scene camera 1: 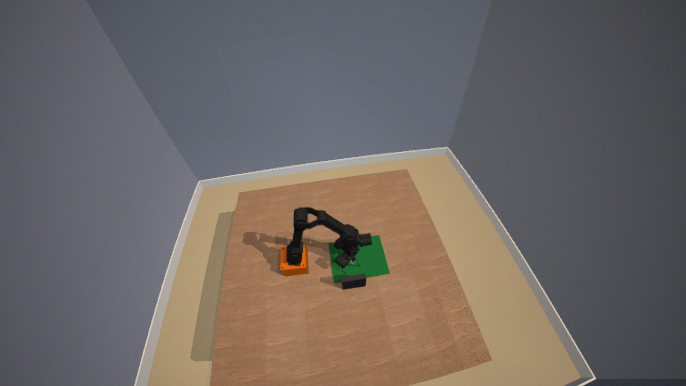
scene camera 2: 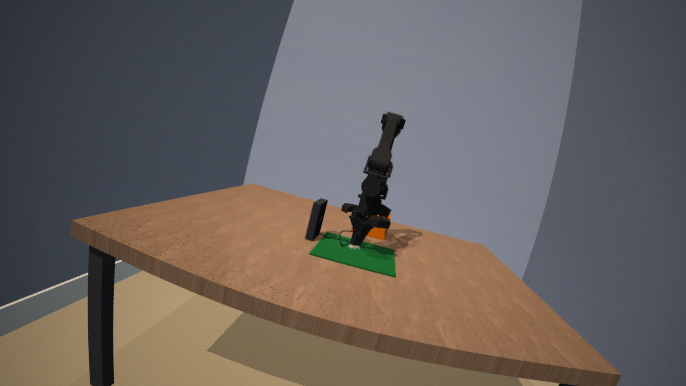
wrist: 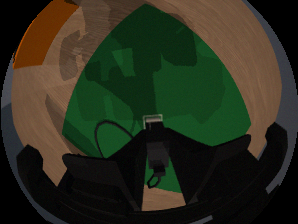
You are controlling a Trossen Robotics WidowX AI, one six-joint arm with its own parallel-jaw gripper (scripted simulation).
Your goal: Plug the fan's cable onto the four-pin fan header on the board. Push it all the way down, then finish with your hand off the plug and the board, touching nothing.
Labels:
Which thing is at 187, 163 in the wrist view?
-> The gripper.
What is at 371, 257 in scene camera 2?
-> A green board.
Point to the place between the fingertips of the gripper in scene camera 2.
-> At 358, 241

